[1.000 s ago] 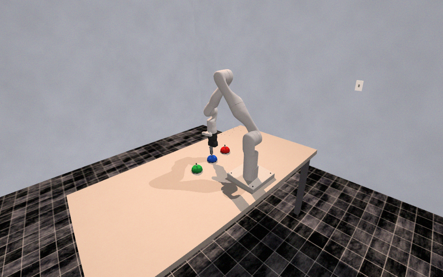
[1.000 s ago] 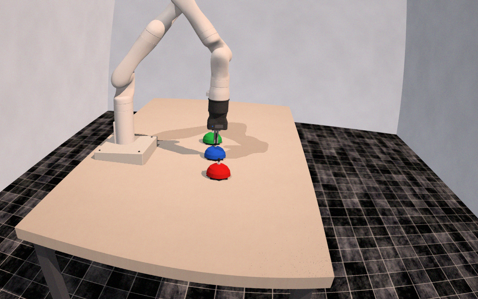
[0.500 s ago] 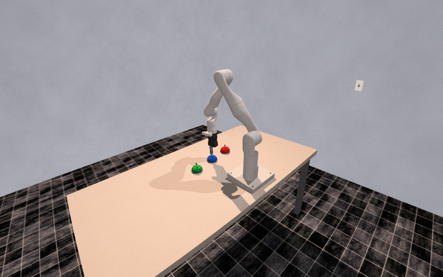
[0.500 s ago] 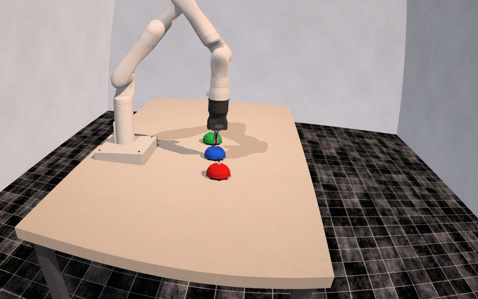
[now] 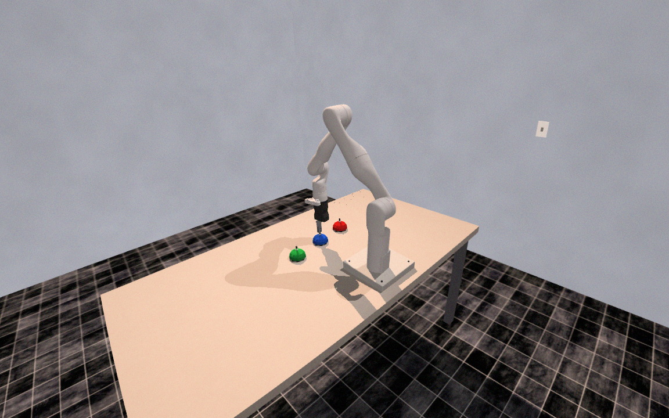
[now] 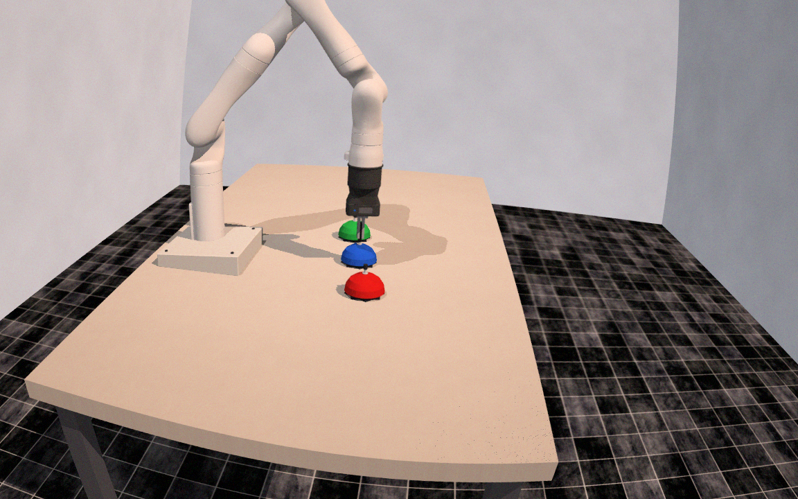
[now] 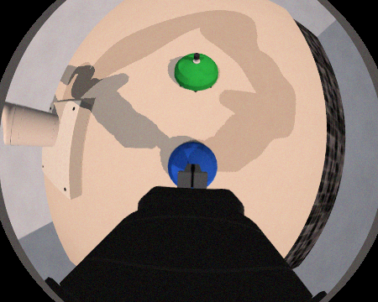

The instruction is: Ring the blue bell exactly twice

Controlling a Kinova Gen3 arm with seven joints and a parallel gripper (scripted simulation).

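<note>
The blue bell is 40 mm below my hand. The rest, counted from my hand: red bell 10 mm ahead, 180 mm to the right, 40 mm below; then green bell 10 mm behind, 180 mm to the left, 40 mm below.
</note>
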